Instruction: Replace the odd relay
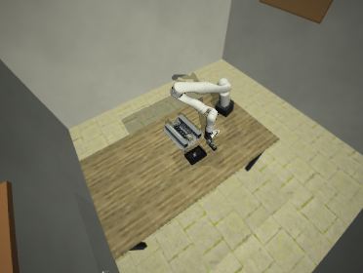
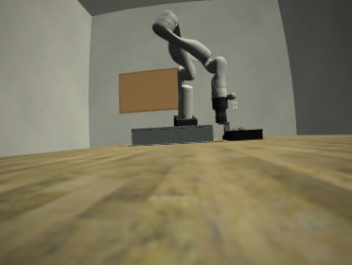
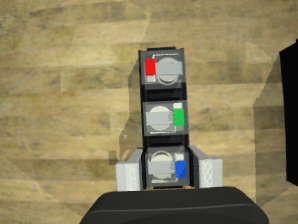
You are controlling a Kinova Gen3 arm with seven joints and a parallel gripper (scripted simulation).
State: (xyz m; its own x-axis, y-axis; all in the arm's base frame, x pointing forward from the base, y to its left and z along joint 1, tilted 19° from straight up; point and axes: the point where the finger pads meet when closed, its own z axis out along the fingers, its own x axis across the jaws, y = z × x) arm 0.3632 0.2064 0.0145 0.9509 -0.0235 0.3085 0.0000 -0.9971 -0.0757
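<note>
My gripper is now 30 mm to the right of the spare relay and 10 mm above it. Also, from my hand: black tray 180 mm ahead, 30 mm to the left, 20 mm below.
</note>
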